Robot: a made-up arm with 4 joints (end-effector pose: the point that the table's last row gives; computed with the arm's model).
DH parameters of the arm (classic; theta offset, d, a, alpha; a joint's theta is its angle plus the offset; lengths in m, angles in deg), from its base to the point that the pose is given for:
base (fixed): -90 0.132 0 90
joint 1: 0 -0.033 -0.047 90
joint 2: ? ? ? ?
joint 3: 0 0.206 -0.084 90
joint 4: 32.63 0 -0.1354 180
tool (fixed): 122.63 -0.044 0 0
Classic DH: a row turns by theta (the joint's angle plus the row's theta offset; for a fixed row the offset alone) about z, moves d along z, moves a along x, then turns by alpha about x.
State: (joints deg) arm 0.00 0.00 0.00 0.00
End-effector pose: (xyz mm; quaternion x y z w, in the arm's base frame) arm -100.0 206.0 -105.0 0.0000 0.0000 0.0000 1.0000
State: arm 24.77 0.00 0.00 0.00
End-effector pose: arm -100.0 87.8 -169.5 -0.2145 0.0000 0.0000 0.9767
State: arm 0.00 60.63 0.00 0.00
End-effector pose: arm 106.4 240.9 -105.0 0.0000 0.0000 -0.5048 0.8633
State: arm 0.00 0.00 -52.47 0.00
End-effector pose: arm -100.0 163.5 69.2 0.4421 0.0000 0.0000 0.8970
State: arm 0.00 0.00 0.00 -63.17
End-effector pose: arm -241.8 208.6 -105.0 0.0000 0.0000 0.5238 0.8519
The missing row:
joint 2: 0 0.193 0.039 -90
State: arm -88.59 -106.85 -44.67 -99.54
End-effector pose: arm 43.2 120.6 -166.3 -0.1240 0.6116 -0.6615 0.4160
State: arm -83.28 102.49 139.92 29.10
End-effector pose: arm -124.6 272.9 271.8 -0.4696 0.6272 0.1394 0.6055
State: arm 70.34 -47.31 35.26 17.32
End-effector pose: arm -91.8 -300.9 0.2 -0.7395 0.0097 0.2948 0.6051
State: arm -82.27 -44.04 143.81 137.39
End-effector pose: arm -80.7 114.0 17.7 0.1491 -0.5672 -0.7954 0.1527
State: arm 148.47 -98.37 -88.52 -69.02
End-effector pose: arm 64.8 202.0 257.3 0.1077 0.7331 0.0232 0.6711
